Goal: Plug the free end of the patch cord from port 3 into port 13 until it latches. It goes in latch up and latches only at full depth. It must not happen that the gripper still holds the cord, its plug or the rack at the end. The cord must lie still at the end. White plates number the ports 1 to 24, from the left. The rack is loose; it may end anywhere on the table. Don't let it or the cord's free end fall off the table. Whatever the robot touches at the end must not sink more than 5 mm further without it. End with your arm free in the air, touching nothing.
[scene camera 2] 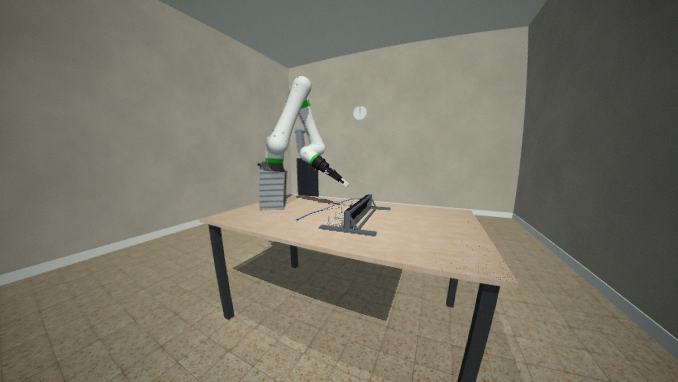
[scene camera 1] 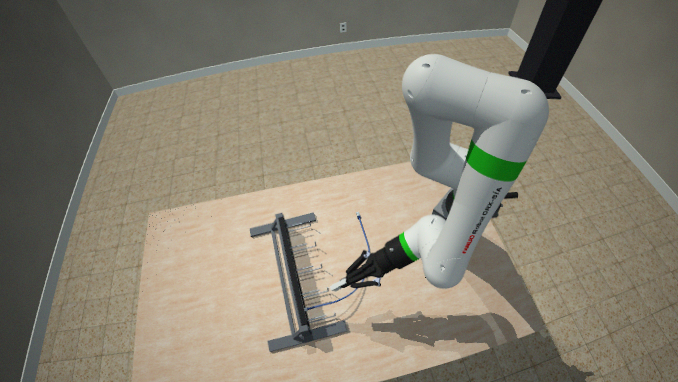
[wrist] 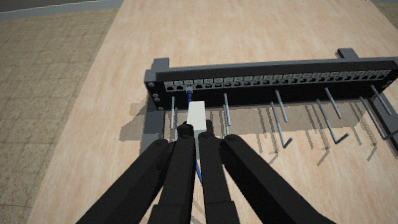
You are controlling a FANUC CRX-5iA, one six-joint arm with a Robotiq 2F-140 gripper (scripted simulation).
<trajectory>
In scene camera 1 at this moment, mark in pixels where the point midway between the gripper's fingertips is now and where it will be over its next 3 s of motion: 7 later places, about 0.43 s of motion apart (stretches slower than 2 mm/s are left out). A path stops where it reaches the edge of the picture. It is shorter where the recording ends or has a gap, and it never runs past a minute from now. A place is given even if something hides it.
The gripper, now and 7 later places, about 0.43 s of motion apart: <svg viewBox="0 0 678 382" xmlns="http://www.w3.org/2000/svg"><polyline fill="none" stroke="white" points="333,288 339,284 336,275 333,262 331,259 324,262 309,271 302,275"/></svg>
</trajectory>
